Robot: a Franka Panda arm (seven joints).
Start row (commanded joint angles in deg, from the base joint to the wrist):
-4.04, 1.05, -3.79, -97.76, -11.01, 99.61, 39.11
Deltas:
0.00, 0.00, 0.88, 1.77, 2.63, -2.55, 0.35
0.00, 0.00, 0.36, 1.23, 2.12, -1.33, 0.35
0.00, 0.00, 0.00, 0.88, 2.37, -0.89, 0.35
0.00, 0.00, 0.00, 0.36, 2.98, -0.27, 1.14
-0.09, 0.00, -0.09, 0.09, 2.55, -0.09, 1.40
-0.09, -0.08, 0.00, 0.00, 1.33, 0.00, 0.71
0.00, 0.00, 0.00, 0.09, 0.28, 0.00, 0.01
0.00, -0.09, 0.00, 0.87, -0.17, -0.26, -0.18
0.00, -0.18, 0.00, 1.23, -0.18, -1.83, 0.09
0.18, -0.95, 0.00, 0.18, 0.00, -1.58, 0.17
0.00, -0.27, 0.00, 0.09, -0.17, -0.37, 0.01
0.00, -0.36, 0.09, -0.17, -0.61, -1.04, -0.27
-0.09, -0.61, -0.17, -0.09, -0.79, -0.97, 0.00
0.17, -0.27, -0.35, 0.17, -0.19, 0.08, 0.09
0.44, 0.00, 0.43, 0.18, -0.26, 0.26, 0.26
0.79, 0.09, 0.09, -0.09, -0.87, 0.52, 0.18
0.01, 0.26, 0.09, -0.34, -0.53, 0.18, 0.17
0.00, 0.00, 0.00, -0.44, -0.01, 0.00, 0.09
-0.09, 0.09, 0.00, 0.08, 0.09, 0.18, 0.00
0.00, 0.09, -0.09, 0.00, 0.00, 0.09, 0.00
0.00, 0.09, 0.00, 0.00, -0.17, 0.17, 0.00
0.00, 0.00, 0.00, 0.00, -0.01, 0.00, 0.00
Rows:
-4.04, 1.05, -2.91, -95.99, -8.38, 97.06, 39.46
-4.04, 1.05, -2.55, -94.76, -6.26, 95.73, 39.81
-4.04, 1.05, -2.55, -93.88, -3.89, 94.84, 40.16
-4.04, 1.05, -2.55, -93.52, -0.91, 94.57, 41.30
-4.13, 1.05, -2.64, -93.43, 1.64, 94.48, 42.70
-4.22, 0.97, -2.64, -93.43, 2.97, 94.48, 43.41
-4.22, 0.97, -2.64, -93.34, 3.25, 94.48, 43.42
-4.22, 0.88, -2.64, -92.47, 3.08, 94.22, 43.24
-4.22, 0.70, -2.64, -91.24, 2.90, 92.39, 43.33
-4.04, -0.25, -2.64, -91.06, 2.90, 90.81, 43.50
-4.04, -0.52, -2.64, -90.97, 2.73, 90.44, 43.51
-4.04, -0.88, -2.55, -91.14, 2.12, 89.40, 43.24
-4.13, -1.49, -2.72, -91.23, 1.33, 88.43, 43.24
-3.96, -1.76, -3.07, -91.06, 1.14, 88.51, 43.33
-3.52, -1.76, -2.64, -90.88, 0.88, 88.77, 43.59
-2.73, -1.67, -2.55, -90.97, 0.01, 89.29, 43.77
-2.72, -1.41, -2.46, -91.31, -0.52, 89.47, 43.94
-2.72, -1.41, -2.46, -91.75, -0.53, 89.47, 44.03
-2.81, -1.32, -2.46, -91.67, -0.44, 89.65, 44.03
-2.81, -1.23, -2.55, -91.67, -0.44, 89.74, 44.03
-2.81, -1.14, -2.55, -91.67, -0.61, 89.91, 44.03
-2.81, -1.14, -2.55, -91.67, -0.62, 89.91, 44.03

